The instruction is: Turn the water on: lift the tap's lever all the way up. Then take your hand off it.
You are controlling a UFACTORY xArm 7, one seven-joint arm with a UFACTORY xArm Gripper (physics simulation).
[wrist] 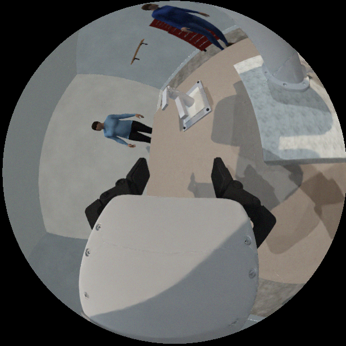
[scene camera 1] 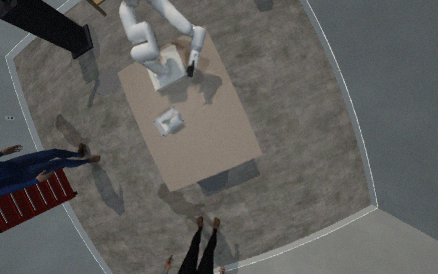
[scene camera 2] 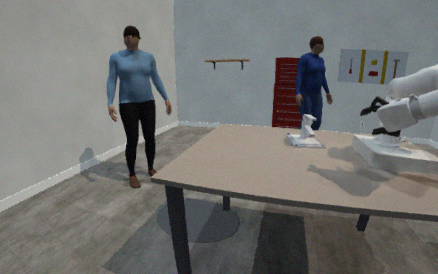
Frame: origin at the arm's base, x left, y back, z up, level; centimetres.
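Seen in the pictures: gripper, fingertip midpoint: (scene camera 1: 189, 75) (scene camera 2: 367, 122); arm's base, link origin: (scene camera 1: 161, 71) (scene camera 2: 385, 143).
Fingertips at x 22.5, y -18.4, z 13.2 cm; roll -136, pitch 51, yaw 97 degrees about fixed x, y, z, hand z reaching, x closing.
Offsets run from my fingertips to a thing's top centre. "spot": to the spot under its first point. Level surfaces: height alone.
The white tap @(spot: dx -30.7, dy -22.3, dz -15.8 cm) (scene camera 1: 169, 121) (scene camera 2: 306, 131) (wrist: 183, 102) stands upright on a pale square base plate @(spot: dx -40.2, dy -27.8, dz -18.8 cm) (scene camera 1: 163, 131) (scene camera 2: 306, 143) (wrist: 202, 111) with dark bolts at its corners. Its upper part shows at the top of the column in the second scene view; the lever's exact angle is too small to tell. My gripper (scene camera 1: 190, 72) (scene camera 2: 371, 121) (wrist: 179, 166) is open, with its black fingers wide apart and no object between them. It is above the table beside my arm's base, well apart from the tap. In the wrist view the tap lies beyond the fingertips.
The tap stands on a tan table @(dz -19.6 cm) (scene camera 1: 215, 135) (scene camera 2: 240, 165) (wrist: 167, 145). My arm's white base block (scene camera 1: 175, 77) (scene camera 2: 385, 158) (wrist: 280, 125) is on the same table, near the gripper. Two standing people, a red cabinet (scene camera 2: 286, 95) and a wall shelf (scene camera 2: 227, 60) are beyond the table.
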